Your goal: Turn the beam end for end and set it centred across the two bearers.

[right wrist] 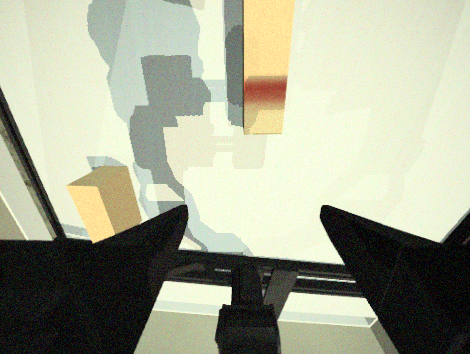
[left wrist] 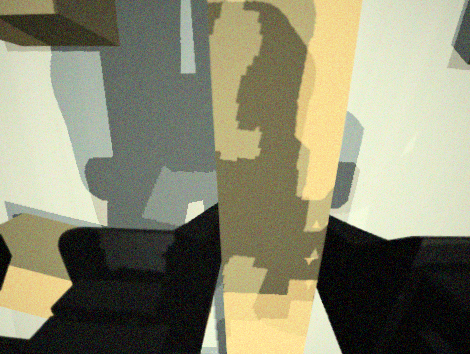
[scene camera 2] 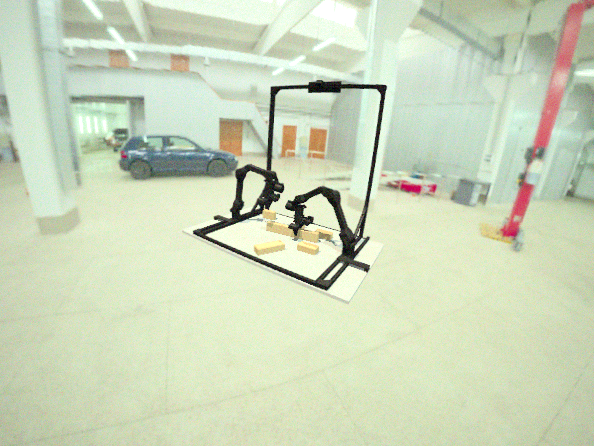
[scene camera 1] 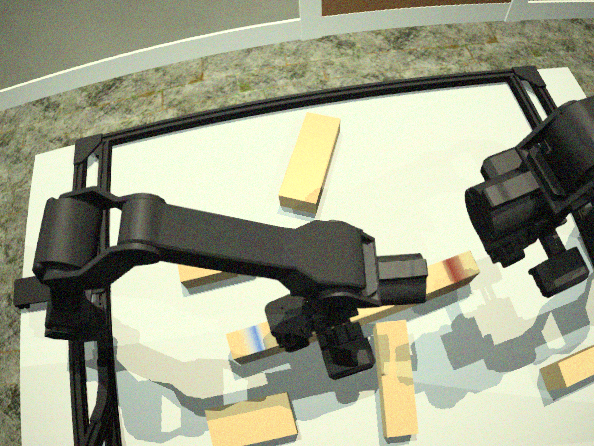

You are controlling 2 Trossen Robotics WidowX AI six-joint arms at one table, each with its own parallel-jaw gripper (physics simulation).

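Pixels of known places: left gripper, between the fingertips: [left wrist: 260, 206] [scene camera 2: 297, 234]; right gripper, between the fingertips: [right wrist: 253, 211] [scene camera 2: 265, 209]; left arm's base, origin of its link: [scene camera 2: 347, 254] [scene camera 1: 87, 322]; right arm's base, origin of its link: [right wrist: 246, 276] [scene camera 2: 235, 218].
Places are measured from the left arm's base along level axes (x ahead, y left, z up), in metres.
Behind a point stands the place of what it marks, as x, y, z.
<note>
The long wooden beam [scene camera 1: 440, 278] {0.559, -0.041, 0.044} [left wrist: 270, 175] {0.356, -0.065, 0.044} [right wrist: 267, 45] {0.550, -0.037, 0.044} lies slantwise low over the white table, its blue band at the left end and its red band at the right end in scene camera 1. My left gripper [scene camera 1: 320, 336] {0.392, -0.059, -0.002} [left wrist: 260, 206] {0.392, -0.059, -0.002} is shut on the beam near its middle, a finger against each side. My right gripper [right wrist: 253, 211] {0.658, -0.037, 0.123} is open and empty, above and beyond the red-banded end. Plain wooden blocks lie around, among them one block [scene camera 1: 397, 385] {0.463, -0.177, 0.025} just in front of the beam and another block [scene camera 1: 252, 422] {0.255, -0.190, 0.019} at the lower left; which are the bearers I cannot tell.
Another block [scene camera 1: 310, 162] {0.412, 0.206, 0.019} lies behind the beam. A block [scene camera 1: 207, 276] {0.219, 0.041, 0.014} is partly hidden under the left arm, and one more block [scene camera 1: 577, 370] {0.735, -0.232, 0.044} [right wrist: 117, 200] {0.742, -0.209, 0.021} lies at the right edge in scene camera 1. A black frame [scene camera 1: 300, 101] {0.423, 0.360, -0.001} borders the table.
</note>
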